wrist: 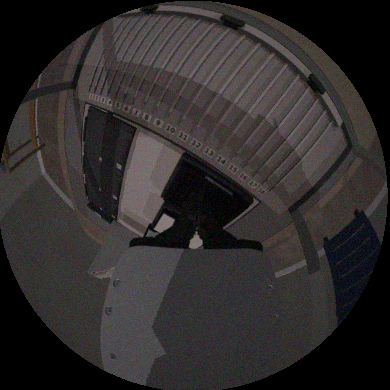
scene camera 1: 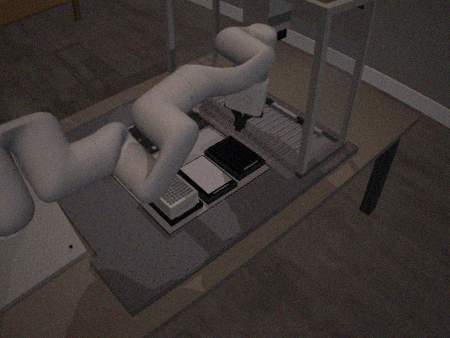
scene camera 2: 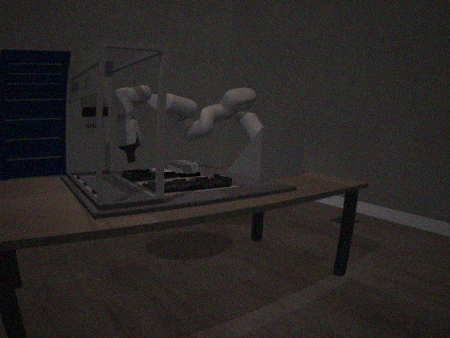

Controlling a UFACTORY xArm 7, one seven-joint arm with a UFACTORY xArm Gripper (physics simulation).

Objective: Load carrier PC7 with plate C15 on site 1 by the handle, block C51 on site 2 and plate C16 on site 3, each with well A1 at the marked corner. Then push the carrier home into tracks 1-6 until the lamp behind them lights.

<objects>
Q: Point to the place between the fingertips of the gripper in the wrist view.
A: At 197, 200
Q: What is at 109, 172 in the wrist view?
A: A dark carrier.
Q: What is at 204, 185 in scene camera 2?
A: A dark carrier.
</objects>
